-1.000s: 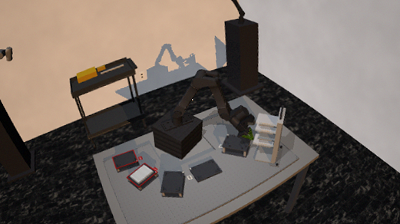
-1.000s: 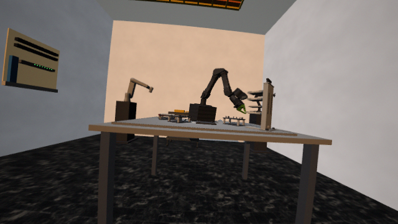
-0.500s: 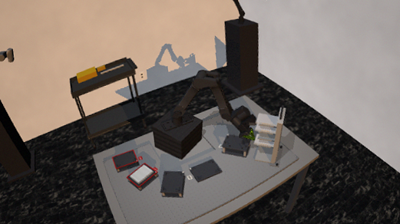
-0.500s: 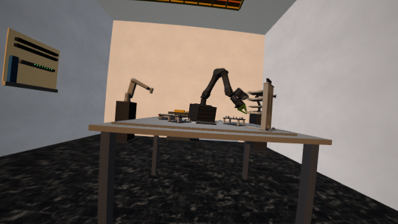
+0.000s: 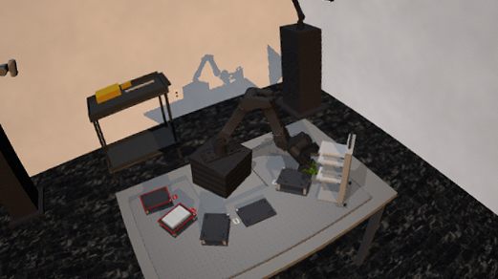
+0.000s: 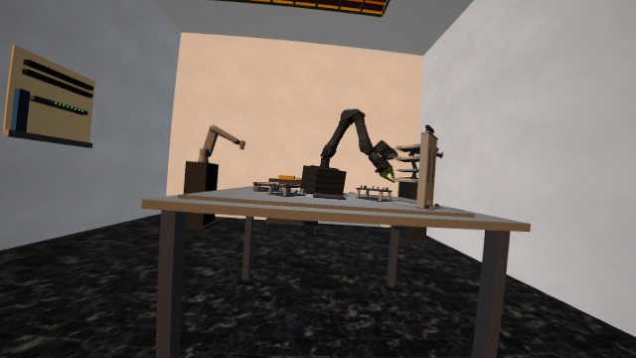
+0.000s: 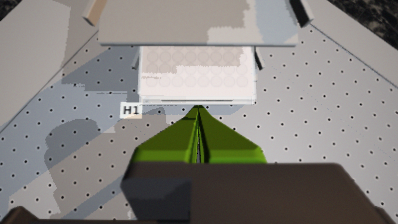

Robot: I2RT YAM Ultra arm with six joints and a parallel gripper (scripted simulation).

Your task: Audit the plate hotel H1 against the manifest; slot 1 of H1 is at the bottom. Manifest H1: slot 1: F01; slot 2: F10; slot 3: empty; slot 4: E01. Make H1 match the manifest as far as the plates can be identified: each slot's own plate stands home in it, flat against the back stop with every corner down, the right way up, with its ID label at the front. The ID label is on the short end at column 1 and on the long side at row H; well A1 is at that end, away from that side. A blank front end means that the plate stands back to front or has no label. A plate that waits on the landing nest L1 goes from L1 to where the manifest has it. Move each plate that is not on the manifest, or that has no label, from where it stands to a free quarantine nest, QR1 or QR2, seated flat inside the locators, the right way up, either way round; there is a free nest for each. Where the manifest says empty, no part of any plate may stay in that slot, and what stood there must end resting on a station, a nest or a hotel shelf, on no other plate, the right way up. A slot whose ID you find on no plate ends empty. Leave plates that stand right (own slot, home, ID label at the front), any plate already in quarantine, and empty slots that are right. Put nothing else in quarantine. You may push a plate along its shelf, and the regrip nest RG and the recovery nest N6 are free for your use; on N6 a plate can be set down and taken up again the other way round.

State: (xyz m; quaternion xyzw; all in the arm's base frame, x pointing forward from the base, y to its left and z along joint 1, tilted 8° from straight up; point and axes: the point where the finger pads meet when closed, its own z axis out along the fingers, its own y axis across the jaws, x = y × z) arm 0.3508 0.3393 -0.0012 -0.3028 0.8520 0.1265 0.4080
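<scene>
My hand is 90 mm past the dark regrip nest, 70 mm to the left of it and 60 mm above it. Round my hand: white plate (60 mm ahead, 50 mm to the left, 10 mm above); then hotel back post (120 mm ahead, 100 mm to the left, 50 mm above); then H1 tag (40 mm behind, 90 mm to the left, 110 mm below).
</scene>
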